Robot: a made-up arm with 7 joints. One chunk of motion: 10 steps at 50 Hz.
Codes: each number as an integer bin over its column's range. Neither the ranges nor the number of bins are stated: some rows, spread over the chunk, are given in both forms.
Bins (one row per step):
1: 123 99 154 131 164 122 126
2: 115 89 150 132 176 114 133
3: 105 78 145 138 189 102 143
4: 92 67 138 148 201 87 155
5: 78 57 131 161 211 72 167
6: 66 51 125 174 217 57 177
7: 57 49 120 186 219 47 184
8: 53 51 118 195 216 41 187
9: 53 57 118 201 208 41 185
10: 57 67 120 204 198 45 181
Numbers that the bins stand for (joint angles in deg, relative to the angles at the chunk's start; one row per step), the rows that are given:
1: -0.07 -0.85 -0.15 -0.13 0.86 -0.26 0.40
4: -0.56 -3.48 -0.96 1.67 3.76 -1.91 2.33
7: -1.11 -4.96 -1.88 5.69 5.18 -3.79 4.27
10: -1.11 -3.48 -1.88 7.60 3.53 -3.88 4.07
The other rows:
2: -0.20 -1.67 -0.35 -0.02 1.80 -0.64 0.87
3: -0.35 -2.58 -0.61 0.61 2.82 -1.20 1.53
5: -0.78 -4.31 -1.32 3.05 4.55 -2.61 3.13
6: -0.96 -4.80 -1.63 4.42 5.02 -3.32 3.80
8: -1.17 -4.80 -1.98 6.65 4.94 -4.07 4.47
9: -1.17 -4.31 -1.98 7.28 4.31 -4.07 4.33

